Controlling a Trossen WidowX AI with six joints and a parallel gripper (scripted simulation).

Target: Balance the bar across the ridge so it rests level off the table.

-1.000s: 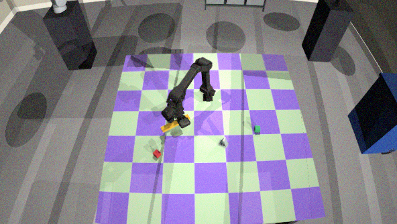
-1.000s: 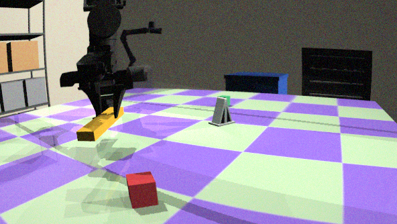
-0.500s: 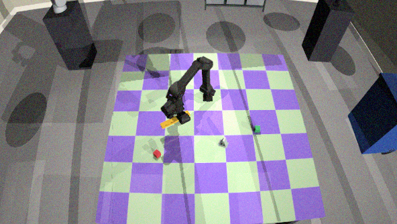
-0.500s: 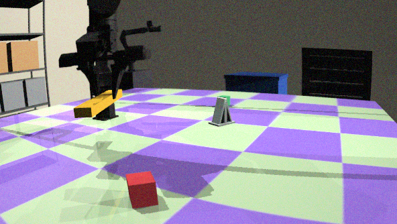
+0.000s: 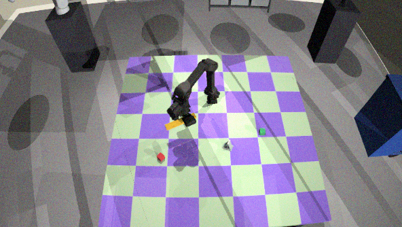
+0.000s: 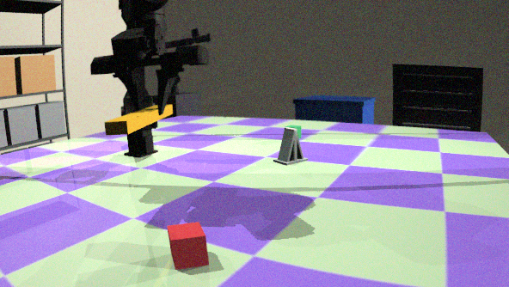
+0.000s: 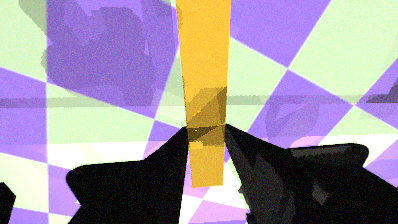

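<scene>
My gripper tip is 250 mm to the right of the grey triangular ridge, 120 mm short of it and 60 mm above it. Also, from my gripper tip: green cube: 480 mm to the left, 100 mm below, 30 mm ahead; then yellow bar: 30 mm to the right, 10 mm ahead; then red cube: 190 mm ahead, 150 mm to the right, 100 mm below.
</scene>
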